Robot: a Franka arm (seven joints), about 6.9 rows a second.
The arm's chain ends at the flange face. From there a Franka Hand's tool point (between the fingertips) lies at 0.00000 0.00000 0.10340 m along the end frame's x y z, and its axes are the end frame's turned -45 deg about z.
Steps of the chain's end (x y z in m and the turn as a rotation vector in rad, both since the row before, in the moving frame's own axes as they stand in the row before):
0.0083 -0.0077 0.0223 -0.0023 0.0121 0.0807
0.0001 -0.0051 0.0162 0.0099 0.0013 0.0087
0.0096 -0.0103 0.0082 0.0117 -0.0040 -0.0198
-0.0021 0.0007 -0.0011 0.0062 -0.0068 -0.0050
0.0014 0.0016 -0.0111 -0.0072 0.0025 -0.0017
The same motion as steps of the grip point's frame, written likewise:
0.0120 0.0015 0.0223 -0.0102 0.0069 0.0807
0.0045 -0.0042 0.0162 0.0061 0.0079 0.0087
0.0146 -0.0016 0.0082 0.0111 0.0054 -0.0198
-0.0020 -0.0019 -0.0011 0.0092 -0.0004 -0.0050
-0.0005 0.0028 -0.0111 -0.0069 -0.0033 -0.0017

